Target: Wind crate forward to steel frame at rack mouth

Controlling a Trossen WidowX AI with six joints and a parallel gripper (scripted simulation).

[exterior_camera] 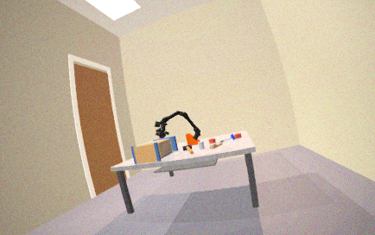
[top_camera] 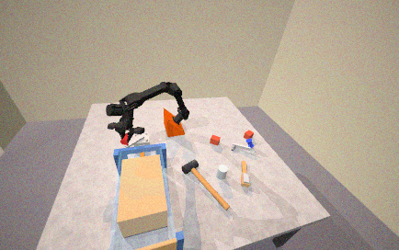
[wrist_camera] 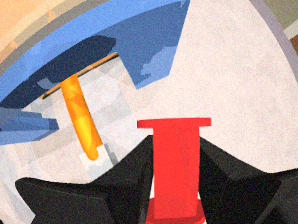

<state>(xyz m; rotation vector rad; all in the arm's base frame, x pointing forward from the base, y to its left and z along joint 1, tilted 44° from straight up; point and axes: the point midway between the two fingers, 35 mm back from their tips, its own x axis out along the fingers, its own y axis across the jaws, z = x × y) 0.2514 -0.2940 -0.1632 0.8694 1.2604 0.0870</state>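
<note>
My gripper tip is 4 cm past the red-handled winch handle, 3 cm to the right of it and 3 cm above it. From my gripper tip the other things lie so: red grip (1 cm to the left, 1 cm behind); frame (8 cm to the left, 8 cm ahead, 3 cm below); grey hand winch (10 cm below, 9 cm behind, 7 cm to the left).
</note>
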